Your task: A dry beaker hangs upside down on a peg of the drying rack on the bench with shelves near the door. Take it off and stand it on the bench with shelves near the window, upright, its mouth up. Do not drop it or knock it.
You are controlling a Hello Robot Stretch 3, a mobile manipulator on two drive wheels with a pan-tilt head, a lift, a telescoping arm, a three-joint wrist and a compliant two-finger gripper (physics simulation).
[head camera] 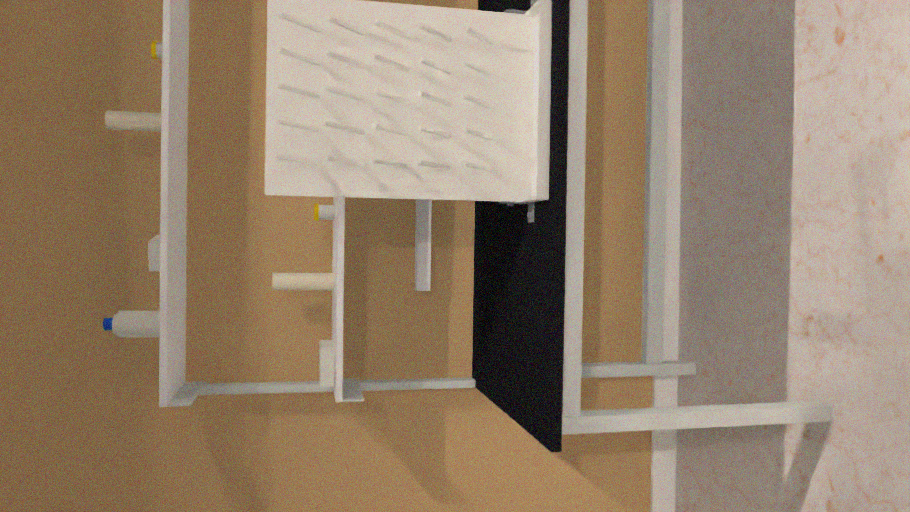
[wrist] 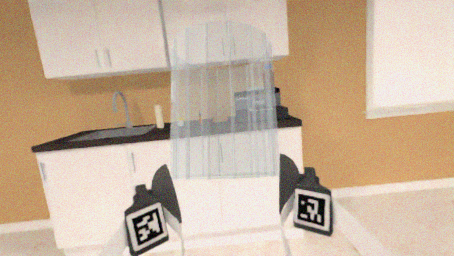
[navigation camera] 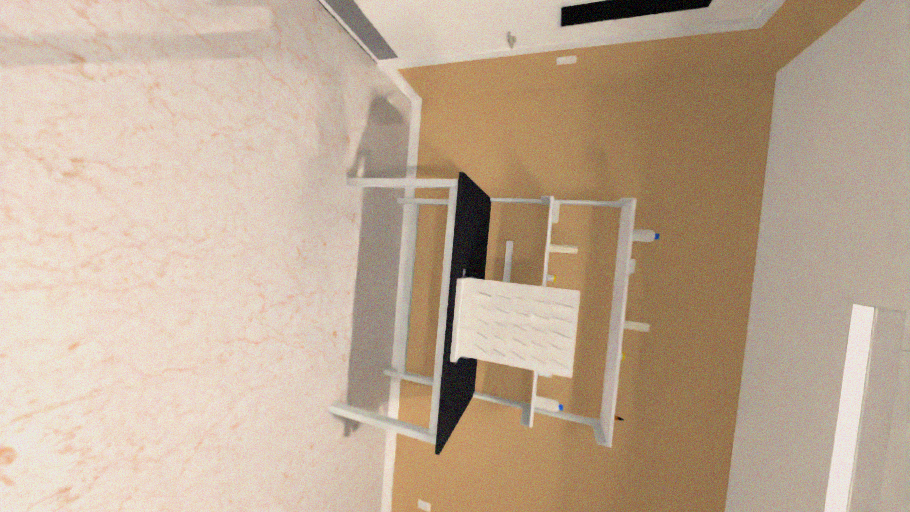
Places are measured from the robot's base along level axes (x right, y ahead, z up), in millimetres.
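Pixels of known places: gripper, fingertip midpoint: (wrist: 224, 179).
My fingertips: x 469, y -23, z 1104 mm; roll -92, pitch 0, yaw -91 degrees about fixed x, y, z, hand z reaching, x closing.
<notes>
Behind a point stands the place of what it marks.
The clear beaker (wrist: 225, 115) @(z 1157, x 426, y -26 mm) stands upside down between my fingers in the wrist view, its rounded closed end up and its open rim at the fingertips. My gripper (wrist: 224, 179) @(z 1105, x 469, y -23 mm) is shut on it near the rim; neither shows in the head or navigation view. The white drying rack (head camera: 305, 181) @(z 1307, x 220, y 1699 mm) (navigation camera: 553, 366) @(z 1303, x 603, y 1681 mm) stands on the black-topped bench with shelves (head camera: 515, 305) @(z 762, x -70, y 1842 mm) (navigation camera: 474, 222) @(z 763, x -141, y 1867 mm), with no beaker visible on its pegs. A door (navigation camera: 458, 31) @(z 643, x -1178, y 1665 mm) is in the same part of the room. The bench near the window cannot be made out.
The upper shelf (head camera: 173, 254) @(z 1657, x 60, y 2089 mm) (navigation camera: 620, 286) @(z 1657, x 188, y 2089 mm) carries a white bottle with a blue cap (head camera: 135, 324) @(z 1765, x -133, y 2148 mm) (navigation camera: 644, 235) @(z 1770, x -134, y 2148 mm). Beyond the beaker, the wrist view shows a dark counter (wrist: 160, 134) @(z 908, x 1896, y 356 mm) with a tap (wrist: 127, 112) @(z 1045, x 2414, y 729 mm), wall cabinets (wrist: 100, 35) @(z 1639, x 2216, y 758 mm) above it and a white framed panel (wrist: 412, 50) @(z 1335, x 2447, y -1836 mm) at right.
</notes>
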